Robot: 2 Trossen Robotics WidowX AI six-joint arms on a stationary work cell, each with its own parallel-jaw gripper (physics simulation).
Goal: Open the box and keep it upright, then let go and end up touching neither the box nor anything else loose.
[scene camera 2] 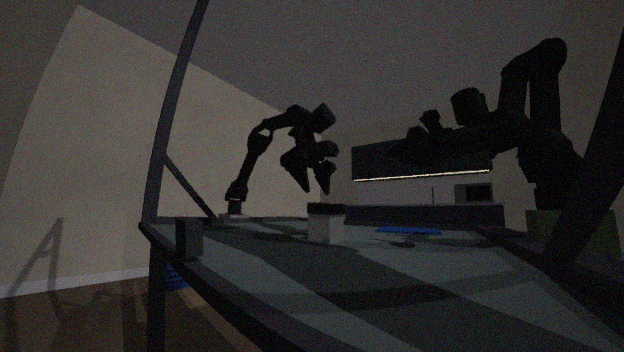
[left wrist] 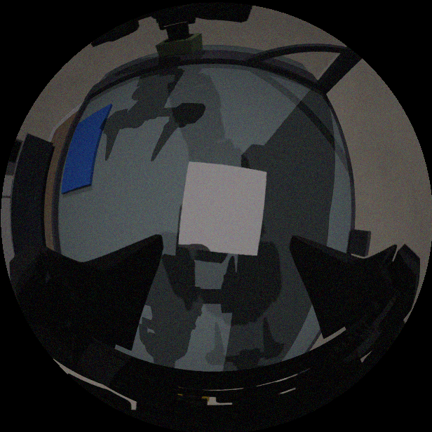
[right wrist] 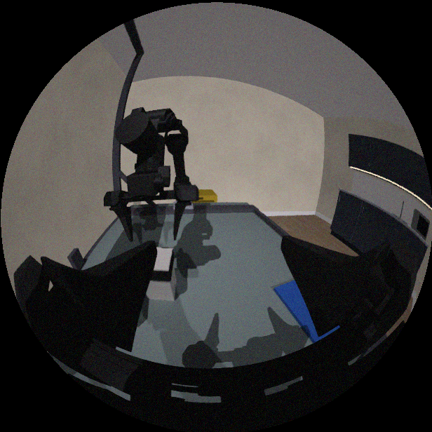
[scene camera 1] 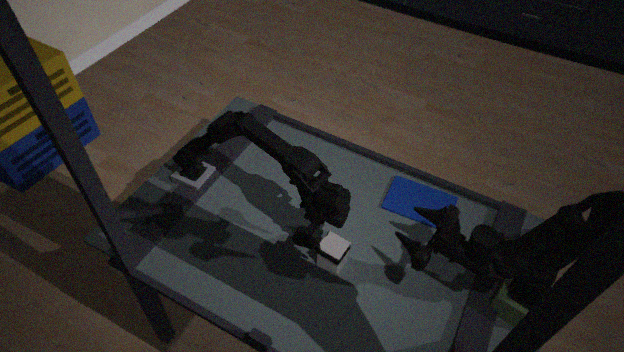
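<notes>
The box stands upright on the table, with a pale square top, a dark band below it and pale sides. The top lies flat and looks closed. My left gripper is open and empty, pointing down above the box, with a gap between its fingertips and the top in scene camera 2. My right gripper is open and empty, to the right of the box in scene camera 1, apart from it. Its fingers are a dark, unclear shape in scene camera 2.
A flat blue panel lies on the table, behind the right gripper in scene camera 1. Dark rails edge the table. A dark frame post rises at the left. Arm shadows cross the table.
</notes>
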